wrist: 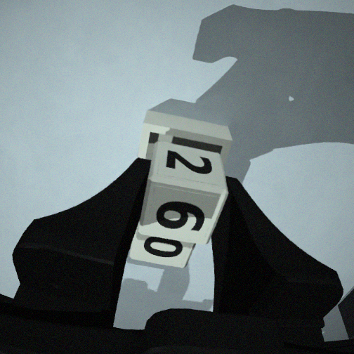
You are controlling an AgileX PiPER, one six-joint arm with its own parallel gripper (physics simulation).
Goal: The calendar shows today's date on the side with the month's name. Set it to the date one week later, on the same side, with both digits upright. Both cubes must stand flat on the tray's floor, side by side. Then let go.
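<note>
My gripper (182,186) is shut on a pale cube (186,162), with one black finger on each side of it. The held cube shows a 2 on its upper face in the view and a 6 on the face below, both digits turned sideways in the picture. The pale tray (192,124) shows just behind the held cube, which hides much of it. A second pale cube face with a 0 (162,247) shows below the held cube, partly covered by it. How the second cube stands in the tray and the month's name cannot be made out.
The pale table top (75,90) lies around the tray. A large grey shadow of the arm falls across it at the upper right, and smaller shadows show between the fingers.
</note>
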